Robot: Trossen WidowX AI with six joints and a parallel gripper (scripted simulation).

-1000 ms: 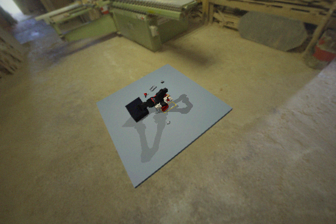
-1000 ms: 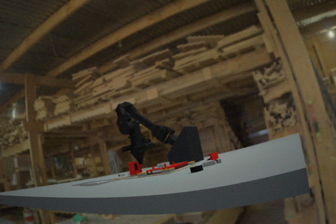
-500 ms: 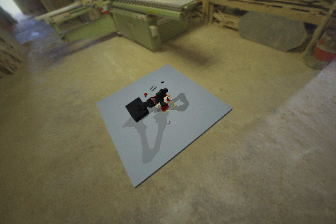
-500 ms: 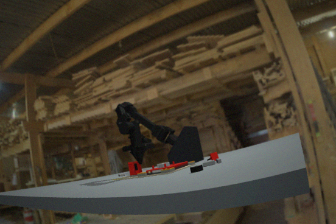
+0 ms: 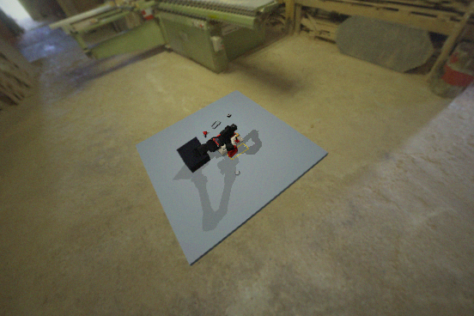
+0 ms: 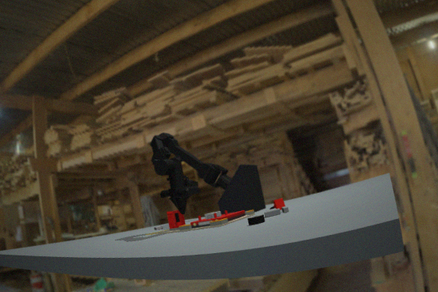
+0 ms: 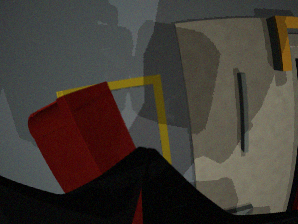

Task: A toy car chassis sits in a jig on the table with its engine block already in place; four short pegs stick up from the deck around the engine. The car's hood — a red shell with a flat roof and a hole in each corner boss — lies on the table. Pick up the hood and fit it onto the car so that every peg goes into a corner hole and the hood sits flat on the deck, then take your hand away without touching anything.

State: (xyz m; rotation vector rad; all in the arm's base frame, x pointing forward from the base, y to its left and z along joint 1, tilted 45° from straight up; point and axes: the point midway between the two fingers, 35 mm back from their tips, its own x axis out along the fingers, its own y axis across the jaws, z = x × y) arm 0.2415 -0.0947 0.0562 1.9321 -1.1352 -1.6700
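Right now the red hood is 1 cm ahead of my gripper tip, 3 cm to the right of it and 2 cm below it. Also, from my gripper tip: white piece: 8 cm behind, 21 cm to the right, 5 cm below; black wheel: 28 cm ahead, 41 cm to the left, 4 cm below.
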